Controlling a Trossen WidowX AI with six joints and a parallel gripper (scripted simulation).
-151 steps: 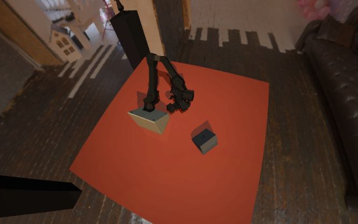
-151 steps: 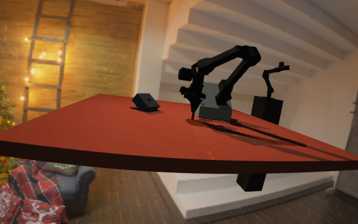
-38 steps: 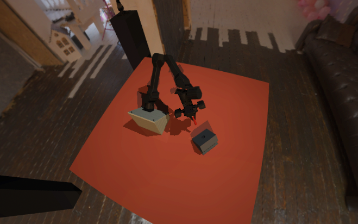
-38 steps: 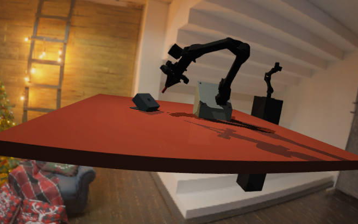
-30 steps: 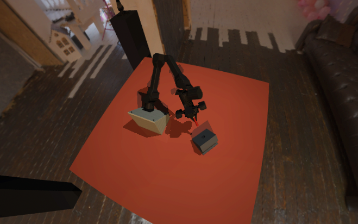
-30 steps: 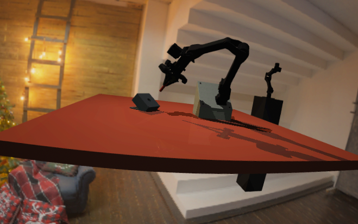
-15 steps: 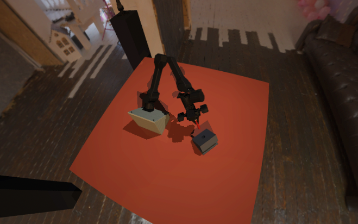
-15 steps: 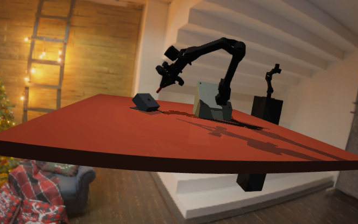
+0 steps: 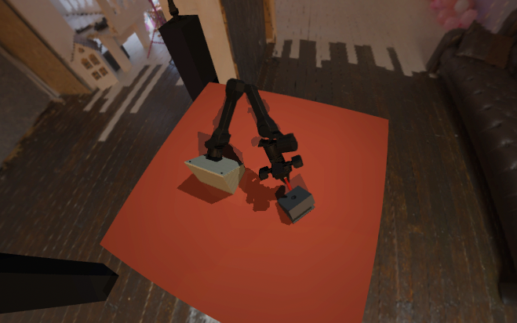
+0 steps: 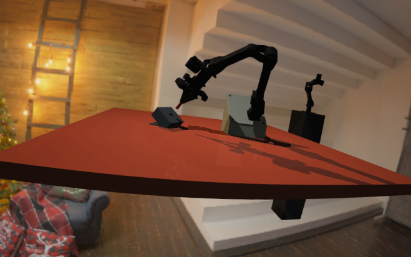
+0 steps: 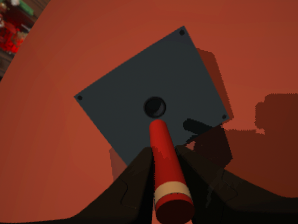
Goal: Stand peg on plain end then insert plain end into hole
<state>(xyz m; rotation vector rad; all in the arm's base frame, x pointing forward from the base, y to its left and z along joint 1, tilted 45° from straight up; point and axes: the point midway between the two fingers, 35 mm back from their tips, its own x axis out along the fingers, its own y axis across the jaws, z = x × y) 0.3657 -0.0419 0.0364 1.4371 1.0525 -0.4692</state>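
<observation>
Now: the dark sloped panel 6 cm ahead of my gripper tip, 4 cm to the right of it and 9 cm below it. From my gripper tip the other things lie so: red peg (1 cm behind, 1 cm to the left, 1 cm above).
</observation>
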